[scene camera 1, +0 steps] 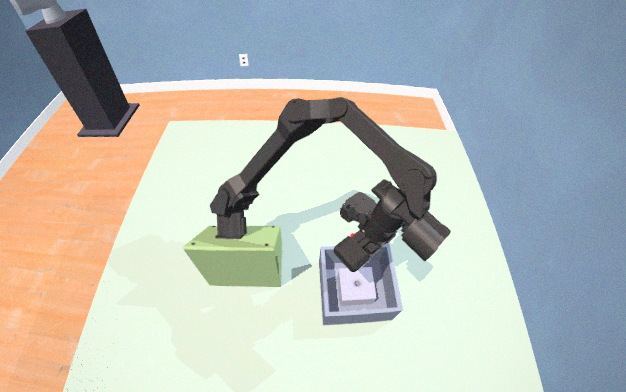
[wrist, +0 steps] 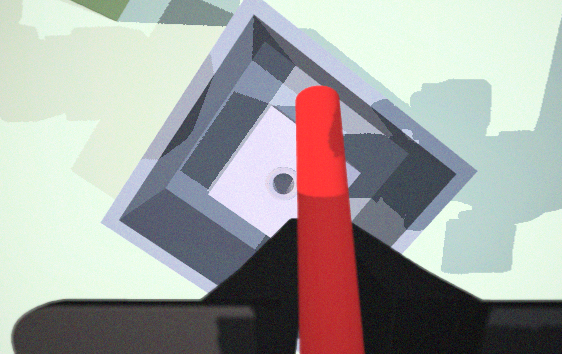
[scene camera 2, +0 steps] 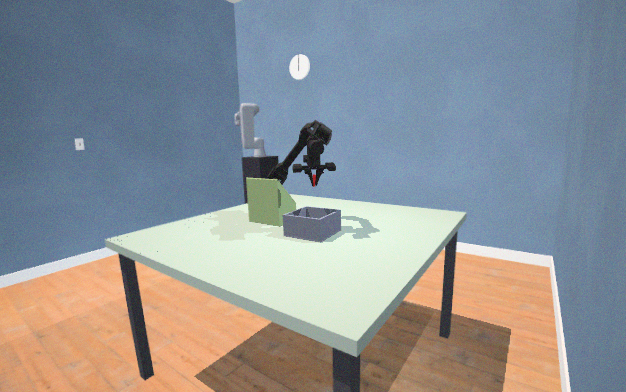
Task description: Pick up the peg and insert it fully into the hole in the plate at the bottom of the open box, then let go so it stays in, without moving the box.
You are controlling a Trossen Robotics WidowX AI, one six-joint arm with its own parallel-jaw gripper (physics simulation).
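Frame: origin at the arm's base, x back, y left, z down, level; centimetres.
Seen in the pictures: gripper, fingertip midpoint: (scene camera 1: 365, 248) (wrist: 316, 230) (scene camera 2: 314, 186); arm's base, link origin: (scene camera 1: 231, 235) (scene camera 2: 269, 190).
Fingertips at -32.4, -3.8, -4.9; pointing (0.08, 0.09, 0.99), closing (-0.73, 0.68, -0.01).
Note:
Pixels of each thing's middle, then the offset from my fingertips to it, as dx, dy, dz. Level surfaces: height alone.
- red peg, body centre: (wrist: 323, 220) (scene camera 2: 313, 180) +0.9, +0.9, -2.3
- grey-blue open box, body centre: (wrist: 283, 181) (scene camera 1: 356, 284) (scene camera 2: 312, 222) -0.4, -2.6, +16.2
- pale plate, body centre: (wrist: 283, 177) (scene camera 1: 356, 286) -0.4, -2.6, +17.7
- pale green table, surface height: dz +21.1
My gripper (scene camera 2: 314, 184) (wrist: 316, 230) is shut on the red peg (scene camera 2: 314, 179) (wrist: 320, 145) and holds it high above the open box. A small red bit of the peg (scene camera 1: 352, 235) shows beside the gripper in scene camera 1. The grey-blue open box (scene camera 1: 361, 316) (scene camera 2: 302, 228) (wrist: 162, 256) stands on the table. The pale plate (scene camera 1: 349, 294) (wrist: 250, 172) lies at its bottom, with a round hole (scene camera 1: 357, 283) (wrist: 283, 183) in it. In the wrist view the peg's far end appears up and right of the hole and covers part of the plate.
A green block (scene camera 1: 245, 267) (scene camera 2: 264, 201) carries the arm's base and stands beside the box on the pale green table (scene camera 1: 425, 350) (scene camera 2: 300, 280). A dark pedestal (scene camera 1: 82, 75) (scene camera 2: 260, 165) with a light grey arm stands on the floor beyond the table.

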